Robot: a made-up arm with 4 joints.
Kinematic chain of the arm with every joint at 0, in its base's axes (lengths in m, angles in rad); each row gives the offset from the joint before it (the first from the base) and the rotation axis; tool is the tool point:
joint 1: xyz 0 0 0.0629 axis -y
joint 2: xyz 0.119 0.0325 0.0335 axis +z
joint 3: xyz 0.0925 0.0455 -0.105 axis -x
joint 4: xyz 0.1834 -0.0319 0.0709 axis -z
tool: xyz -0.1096 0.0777 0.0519
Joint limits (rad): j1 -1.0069..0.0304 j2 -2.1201..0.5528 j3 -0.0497..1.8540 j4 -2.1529..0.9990
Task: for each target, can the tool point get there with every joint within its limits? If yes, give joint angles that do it. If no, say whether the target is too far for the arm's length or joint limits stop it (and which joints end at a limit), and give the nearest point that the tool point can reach.
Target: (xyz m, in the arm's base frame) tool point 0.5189 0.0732 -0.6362
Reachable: no: too far | nearest point 0.2859 0.0518 -0.3223 | short by 0.392 m
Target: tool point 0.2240 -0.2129 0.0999
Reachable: yes | joints -0.2743 -1.8254 1.4293 -1.7226
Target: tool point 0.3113 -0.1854 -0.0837
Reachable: yes | joints -0.1045 -1.5185 1.1928 0.5927
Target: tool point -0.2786 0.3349 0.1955
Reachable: no: joint limits stop it (at a limit: joint 1, joint 2, joint 3) | nearest point 0.0147 0.2530 -0.1044 | short by 0.427 m
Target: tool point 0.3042 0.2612 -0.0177
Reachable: yes | joints -0.0878 0.1497 0.8126 0.5502
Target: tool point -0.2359 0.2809 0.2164
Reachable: no: joint limits stop it (at a limit: joint 1, joint 2, joint 3) | nearest point 0.0216 0.2553 -0.0987 | short by 0.408 m
